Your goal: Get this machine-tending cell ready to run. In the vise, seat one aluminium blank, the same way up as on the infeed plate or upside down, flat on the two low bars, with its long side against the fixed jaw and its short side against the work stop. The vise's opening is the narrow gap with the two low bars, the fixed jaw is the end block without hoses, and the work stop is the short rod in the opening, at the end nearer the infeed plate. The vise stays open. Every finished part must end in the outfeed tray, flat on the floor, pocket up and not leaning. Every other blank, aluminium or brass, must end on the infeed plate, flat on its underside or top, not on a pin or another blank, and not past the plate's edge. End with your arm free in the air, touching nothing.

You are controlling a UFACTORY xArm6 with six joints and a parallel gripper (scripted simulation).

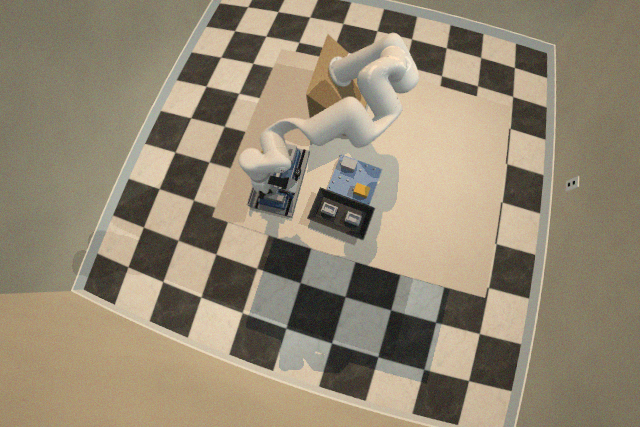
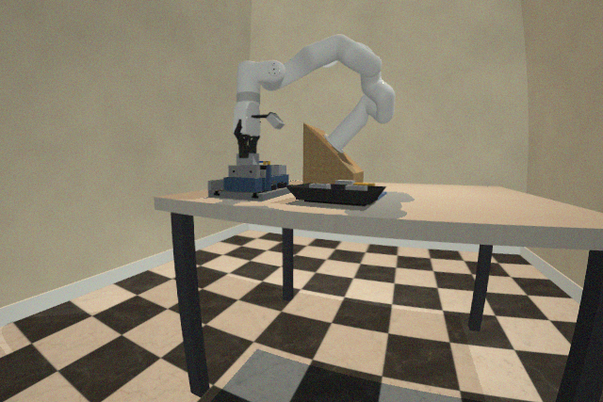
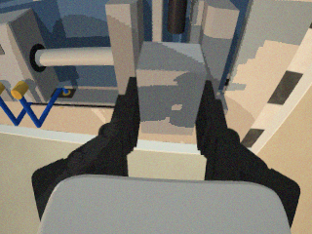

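Right now the fixed jaw is 3 cm ahead of my hand, 1 cm to the left of it and 6 cm below it. Also, from my hand: push rod (9 cm behind, 1 cm to the right, 6 cm below); dark work stop rod (5 cm to the left, 5 cm below); vise (7 cm behind, 10 cm below).
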